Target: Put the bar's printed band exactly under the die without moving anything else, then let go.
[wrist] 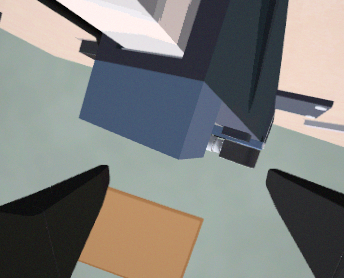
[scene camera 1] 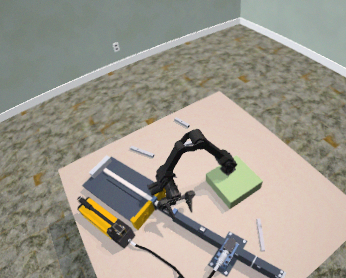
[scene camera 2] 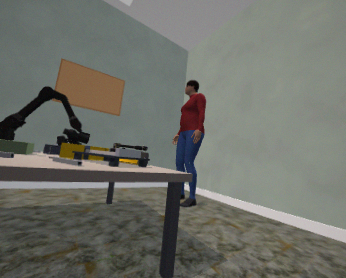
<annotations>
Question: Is my gripper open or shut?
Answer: Open.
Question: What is my gripper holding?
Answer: Nothing.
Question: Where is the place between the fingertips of my gripper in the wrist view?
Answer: At 188,174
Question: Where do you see a white bar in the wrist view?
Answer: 168,34
</annotations>
